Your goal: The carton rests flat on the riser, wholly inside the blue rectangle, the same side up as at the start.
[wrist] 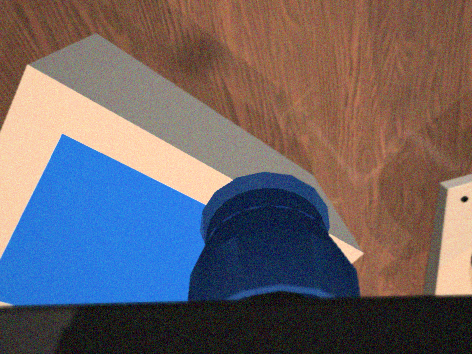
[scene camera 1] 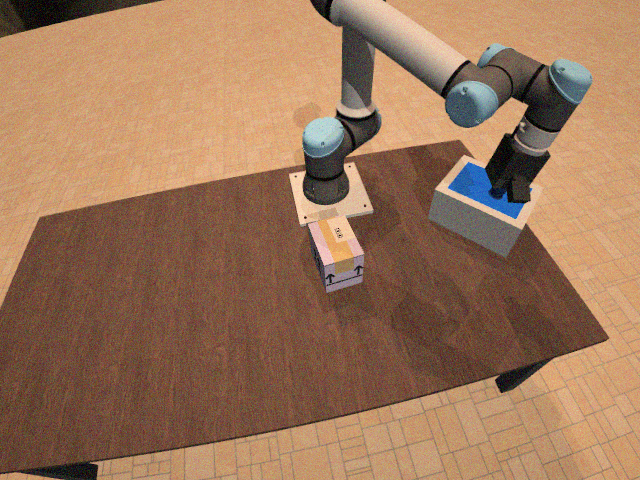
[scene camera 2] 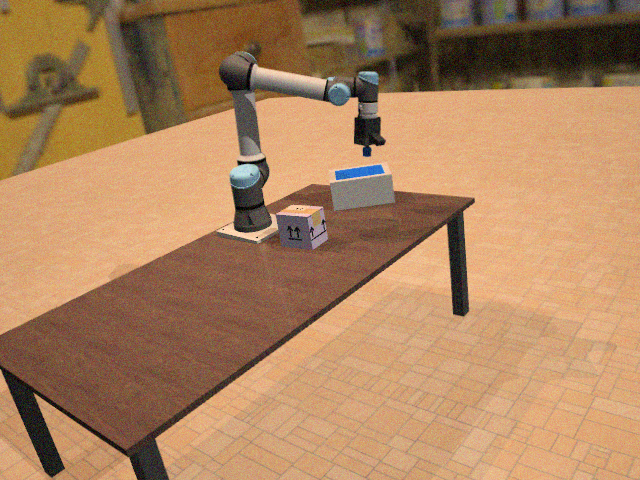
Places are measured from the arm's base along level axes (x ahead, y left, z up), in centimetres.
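Pixels of known places: end effector, tool point: (wrist: 264, 229) (scene camera 1: 495, 194) (scene camera 2: 366, 155); arm's base, origin of the base link: (scene camera 1: 326, 188) (scene camera 2: 253, 224).
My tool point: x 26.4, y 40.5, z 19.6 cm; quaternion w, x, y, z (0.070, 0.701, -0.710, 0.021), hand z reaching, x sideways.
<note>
Ahead of a thing's pixels: the offset from my tool point to its top centre. Level surfaces: height alone.
The carton @[dx +3.7, dy -38.5, dz -9.2 cm] (scene camera 1: 337, 253) (scene camera 2: 302, 227) stands on the table just in front of the arm's base plate. It is pinkish-lilac with an orange tape stripe and a label on top, and black arrows pointing up on its sides. The riser @[dx -12.5, dy +6.1, dz -9.6 cm] (scene camera 1: 467, 221) (scene camera 2: 362, 192) (wrist: 165, 120) is a grey block with a pale top at the far right of the table. The blue rectangle @[dx -12.5, dy +6.1, dz -9.6 cm] (scene camera 1: 467, 180) (scene camera 2: 359, 172) (wrist: 115, 220) on its top is bare. My suction gripper (scene camera 1: 496, 193) (scene camera 2: 367, 151) (wrist: 265, 205) hangs above the riser, apart from it, with nothing on its cup. The carton does not show in the wrist view.
The arm's base plate (scene camera 1: 361, 202) (scene camera 2: 256, 237) (wrist: 452, 240) lies behind the carton, to the left of the riser in scene camera 1. The riser stands close to the right edge of the brown table @[dz -21.6 cm] (scene camera 1: 180, 320) (scene camera 2: 155, 330).
</note>
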